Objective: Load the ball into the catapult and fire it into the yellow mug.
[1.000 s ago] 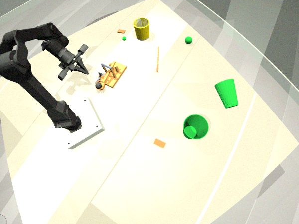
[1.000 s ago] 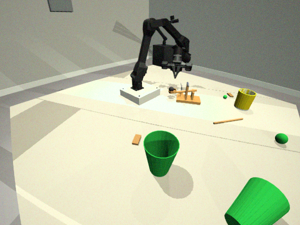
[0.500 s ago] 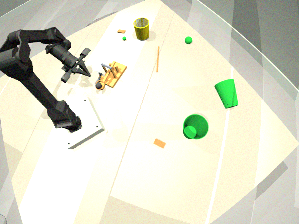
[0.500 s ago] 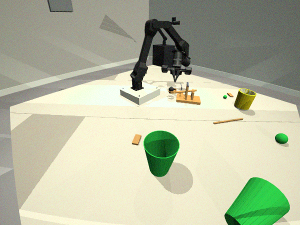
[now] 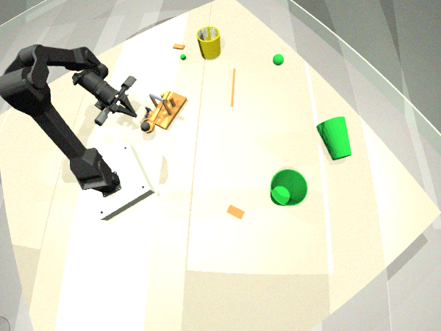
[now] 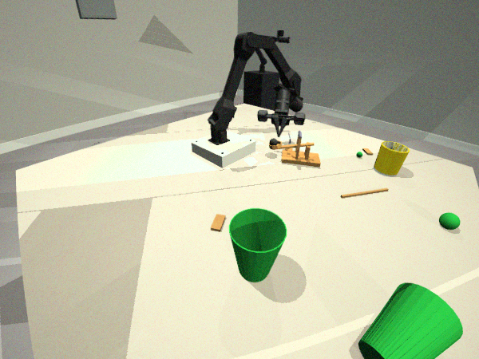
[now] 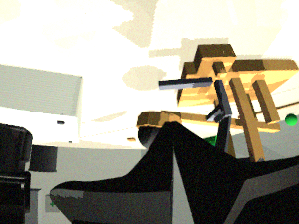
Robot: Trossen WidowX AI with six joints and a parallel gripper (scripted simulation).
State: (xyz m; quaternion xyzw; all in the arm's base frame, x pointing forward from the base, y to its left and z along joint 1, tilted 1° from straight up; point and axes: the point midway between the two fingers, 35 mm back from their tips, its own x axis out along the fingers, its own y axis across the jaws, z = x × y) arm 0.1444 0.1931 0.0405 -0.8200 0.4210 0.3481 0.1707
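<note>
Right now my gripper tip is 5 cm to the left of the black ball and 1 cm short of it. Also, from my gripper tip: wooden catapult (6 cm ahead, 1 cm below); then small green ball (25 cm ahead, 23 cm to the left, 5 cm below); then thin wooden stick (36 cm ahead, 6 cm below).
</note>
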